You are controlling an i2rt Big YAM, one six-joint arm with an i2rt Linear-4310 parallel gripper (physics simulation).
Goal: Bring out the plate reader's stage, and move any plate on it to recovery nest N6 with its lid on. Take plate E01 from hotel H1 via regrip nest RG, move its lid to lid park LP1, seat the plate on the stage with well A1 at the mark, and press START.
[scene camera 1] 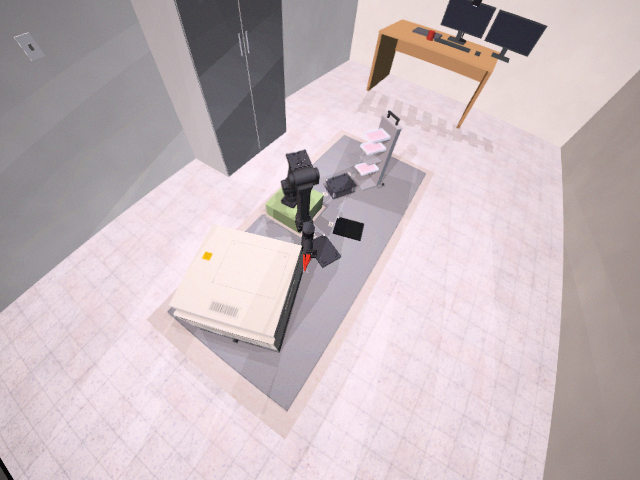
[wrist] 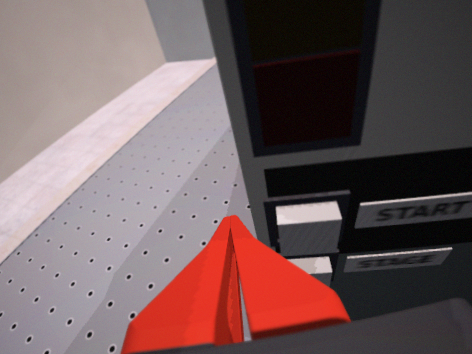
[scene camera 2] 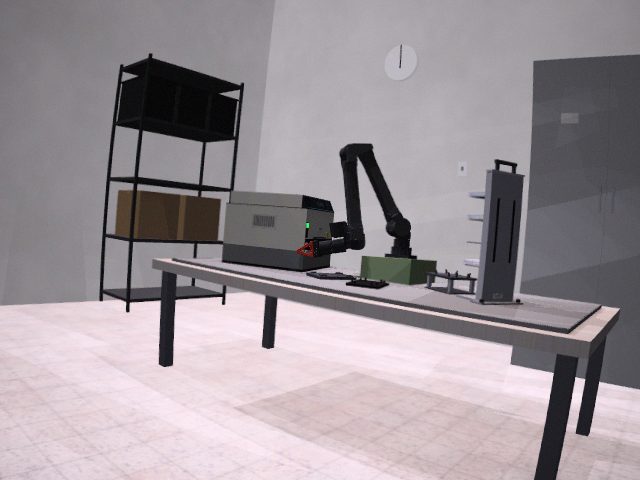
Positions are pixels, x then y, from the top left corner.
Scene:
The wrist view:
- my gripper: 231,226
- plate reader: 360,109, touched by my gripper

